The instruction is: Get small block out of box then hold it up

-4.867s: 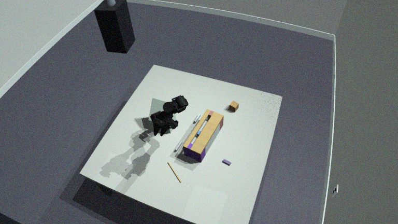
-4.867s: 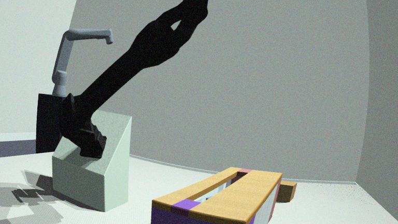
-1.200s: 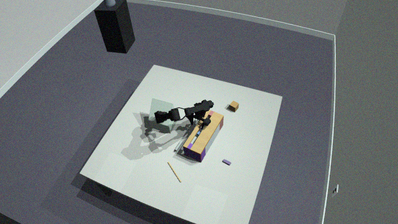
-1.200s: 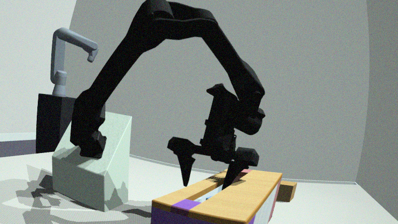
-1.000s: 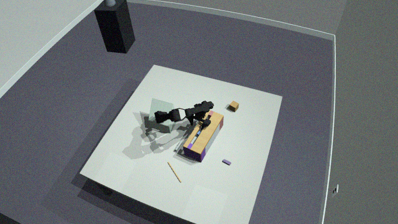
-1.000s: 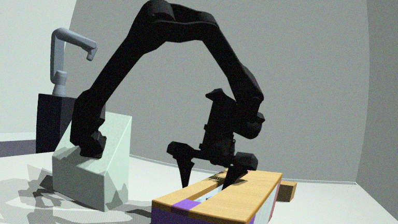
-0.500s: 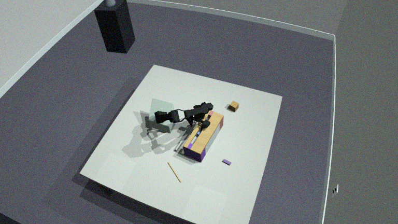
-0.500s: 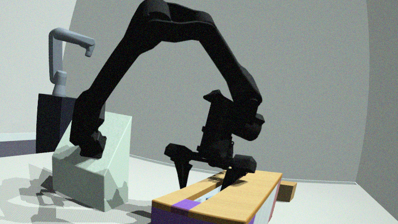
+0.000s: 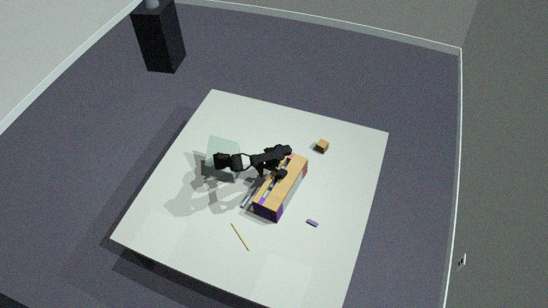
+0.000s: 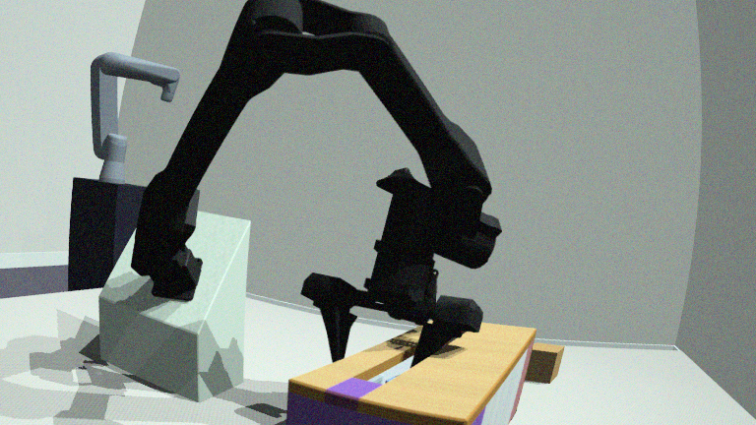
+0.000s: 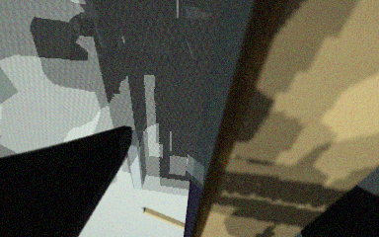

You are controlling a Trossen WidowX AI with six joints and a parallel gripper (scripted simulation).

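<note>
Now: gripper tip 4 cm short of the blue block and 3 cm to the left of it. The rest, counted from my gripper tip: box (4 cm ahead, 3 cm below, 1 cm to the left); then purple piece (28 cm ahead, 17 cm to the right, 8 cm below); then thin wooden stick (33 cm to the right, 8 cm below, 8 cm behind).
</note>
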